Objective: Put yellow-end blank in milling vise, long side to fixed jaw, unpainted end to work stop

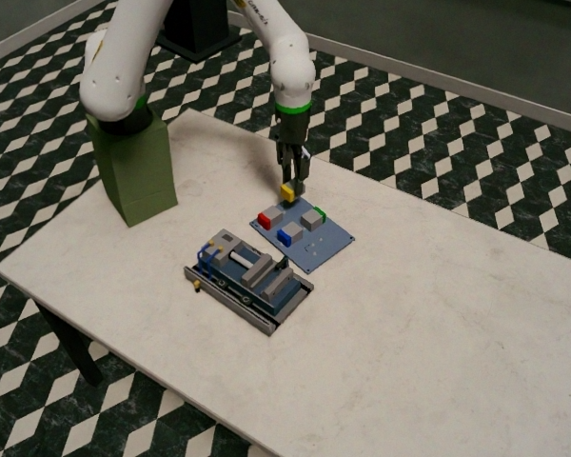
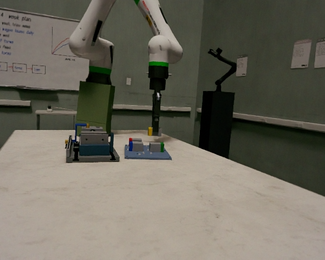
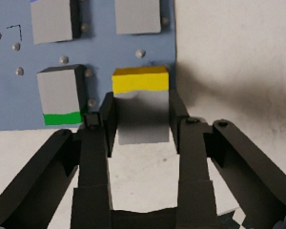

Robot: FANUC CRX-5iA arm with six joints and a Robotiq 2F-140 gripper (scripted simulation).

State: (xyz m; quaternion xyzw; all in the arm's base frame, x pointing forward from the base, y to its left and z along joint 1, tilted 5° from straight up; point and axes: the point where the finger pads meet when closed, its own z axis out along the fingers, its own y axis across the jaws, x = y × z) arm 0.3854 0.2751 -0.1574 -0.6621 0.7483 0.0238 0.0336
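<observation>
Now: hand 16 cm short of the dark work stop, 24 cm to the left of it and 3 cm above it. Round my hand: green-ended blank 9 cm ahead, 1 cm to the right, 9 cm below; red-ended blank 1 cm behind, 9 cm to the right, 9 cm below; yellow-ended grey blank 3 cm below.
</observation>
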